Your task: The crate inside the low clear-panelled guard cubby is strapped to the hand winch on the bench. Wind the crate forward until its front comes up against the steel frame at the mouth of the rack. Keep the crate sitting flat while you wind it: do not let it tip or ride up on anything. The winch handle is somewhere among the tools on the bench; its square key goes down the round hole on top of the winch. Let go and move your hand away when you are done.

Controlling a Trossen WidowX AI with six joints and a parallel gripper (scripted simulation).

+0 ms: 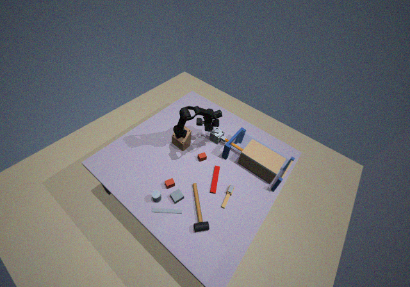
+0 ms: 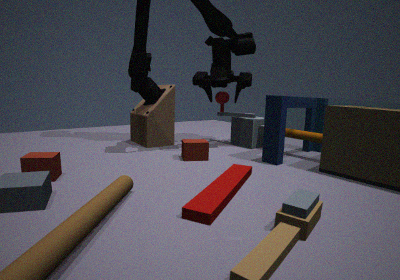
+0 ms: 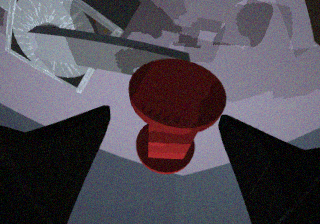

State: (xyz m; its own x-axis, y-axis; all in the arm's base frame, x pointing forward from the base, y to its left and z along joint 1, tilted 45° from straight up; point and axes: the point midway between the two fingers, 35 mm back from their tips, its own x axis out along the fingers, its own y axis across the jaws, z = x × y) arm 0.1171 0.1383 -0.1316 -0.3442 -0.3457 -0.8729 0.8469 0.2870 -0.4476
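Right now the winch handle is 4 cm ahead of my gripper tip and 3 cm below it. Round my gripper tip: red knob: 1 cm ahead, 1 cm to the right; blue front frame: 26 cm ahead, 3 cm below; grey winch: 8 cm ahead, 2 cm to the left, 10 cm below.
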